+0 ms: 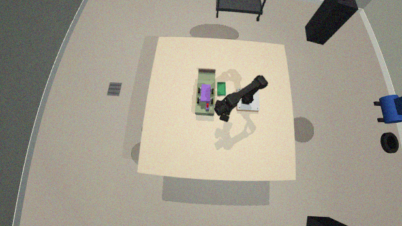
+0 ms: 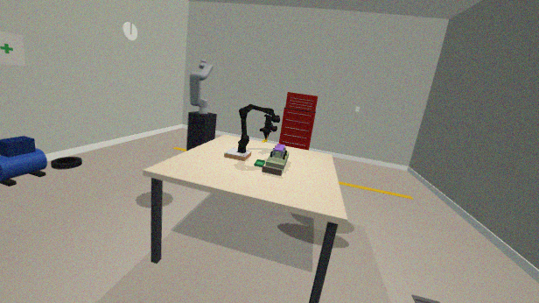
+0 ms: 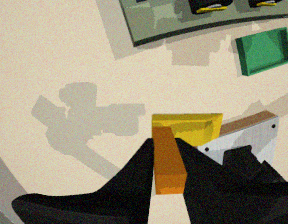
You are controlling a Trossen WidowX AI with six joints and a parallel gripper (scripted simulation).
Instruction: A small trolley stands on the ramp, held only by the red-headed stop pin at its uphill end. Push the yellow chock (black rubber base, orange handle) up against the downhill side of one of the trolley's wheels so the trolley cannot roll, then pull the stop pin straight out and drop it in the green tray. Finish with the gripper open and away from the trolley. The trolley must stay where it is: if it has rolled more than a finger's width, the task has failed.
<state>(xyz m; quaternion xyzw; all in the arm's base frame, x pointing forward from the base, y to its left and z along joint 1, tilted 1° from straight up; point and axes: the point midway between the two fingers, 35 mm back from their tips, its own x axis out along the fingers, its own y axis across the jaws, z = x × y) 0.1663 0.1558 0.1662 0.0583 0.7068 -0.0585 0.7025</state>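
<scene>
My gripper tip is 2 cm to the left of the yellow chock and 1 cm above it. Round my gripper tip: red-headed stop pin (14 cm ahead, 5 cm below, 2 cm to the right); purple trolley (17 cm ahead, 12 cm to the right, 6 cm below); green tray (23 cm to the right, 18 cm below, 5 cm ahead).
</scene>
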